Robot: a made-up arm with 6 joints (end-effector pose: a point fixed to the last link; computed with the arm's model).
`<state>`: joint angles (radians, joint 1 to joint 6).
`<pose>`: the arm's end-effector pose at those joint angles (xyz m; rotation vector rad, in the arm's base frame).
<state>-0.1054 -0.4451 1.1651 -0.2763 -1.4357 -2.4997</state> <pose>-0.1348 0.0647 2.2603 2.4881 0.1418 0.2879</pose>
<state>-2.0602 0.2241 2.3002 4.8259 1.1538 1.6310</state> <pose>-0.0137 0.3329 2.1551 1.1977 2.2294 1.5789</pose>
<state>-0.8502 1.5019 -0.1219 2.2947 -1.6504 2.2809</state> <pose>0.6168 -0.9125 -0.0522 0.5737 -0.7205 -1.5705</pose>
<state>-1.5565 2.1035 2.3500 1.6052 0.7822 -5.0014</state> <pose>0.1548 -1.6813 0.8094 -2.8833 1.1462 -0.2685</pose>
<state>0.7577 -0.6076 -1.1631 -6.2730 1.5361 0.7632</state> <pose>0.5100 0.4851 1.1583 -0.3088 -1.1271 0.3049</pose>
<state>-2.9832 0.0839 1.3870 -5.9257 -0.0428 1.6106</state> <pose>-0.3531 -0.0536 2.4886 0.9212 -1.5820 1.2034</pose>
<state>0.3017 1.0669 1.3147 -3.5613 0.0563 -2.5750</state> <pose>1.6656 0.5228 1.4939 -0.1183 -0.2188 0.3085</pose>
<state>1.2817 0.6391 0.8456 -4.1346 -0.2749 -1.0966</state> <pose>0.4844 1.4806 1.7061 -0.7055 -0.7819 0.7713</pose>
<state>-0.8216 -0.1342 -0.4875 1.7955 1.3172 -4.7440</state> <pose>0.7922 -0.5946 1.2366 -2.7601 -0.7506 0.5415</pose>
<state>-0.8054 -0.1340 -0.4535 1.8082 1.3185 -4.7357</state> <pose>0.8052 -0.5859 1.2649 -2.7990 -0.7866 0.5410</pose>
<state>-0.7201 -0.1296 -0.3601 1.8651 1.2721 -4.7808</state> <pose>0.8644 -0.5325 1.3350 -2.8645 -0.8460 0.5904</pose>
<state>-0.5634 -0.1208 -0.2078 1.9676 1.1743 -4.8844</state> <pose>0.9531 -0.4153 1.4516 2.9149 0.8914 -0.6328</pose>
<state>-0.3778 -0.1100 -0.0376 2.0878 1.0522 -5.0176</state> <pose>1.0201 -0.2541 1.5890 2.8120 0.8579 -0.5603</pose>
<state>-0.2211 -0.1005 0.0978 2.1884 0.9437 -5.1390</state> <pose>1.0414 -0.1085 1.7031 2.7711 0.8284 -0.4432</pose>
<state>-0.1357 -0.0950 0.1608 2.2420 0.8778 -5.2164</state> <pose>1.0422 -0.0295 1.7575 2.7767 0.8152 -0.3713</pose>
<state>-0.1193 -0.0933 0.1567 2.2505 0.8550 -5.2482</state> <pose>1.0481 -0.0159 1.7537 2.8028 0.8086 -0.3782</pose>
